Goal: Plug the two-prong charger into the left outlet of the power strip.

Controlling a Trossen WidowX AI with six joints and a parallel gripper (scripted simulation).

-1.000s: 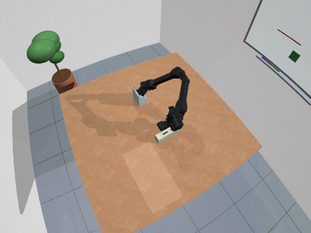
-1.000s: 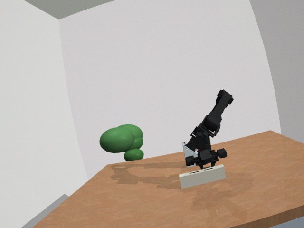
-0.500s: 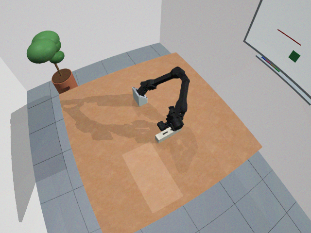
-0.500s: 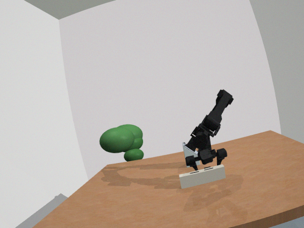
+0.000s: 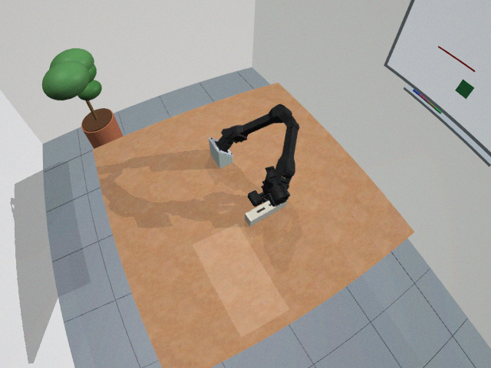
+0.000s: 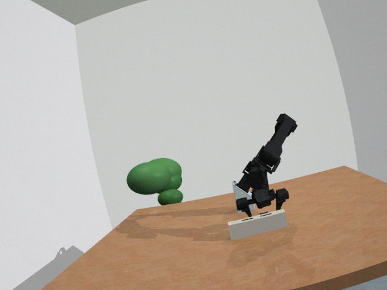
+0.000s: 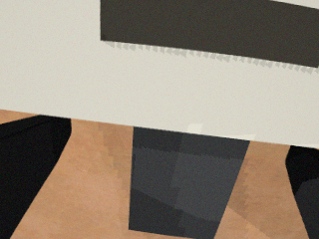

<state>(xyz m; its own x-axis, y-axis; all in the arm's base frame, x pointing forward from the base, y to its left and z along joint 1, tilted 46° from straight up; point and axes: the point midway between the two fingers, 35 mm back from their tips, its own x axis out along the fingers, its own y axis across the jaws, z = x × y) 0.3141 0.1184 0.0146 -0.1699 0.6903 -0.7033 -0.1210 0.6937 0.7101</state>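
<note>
My gripper tip is now 20 mm short of the dark charger and 10 mm below it.
</note>
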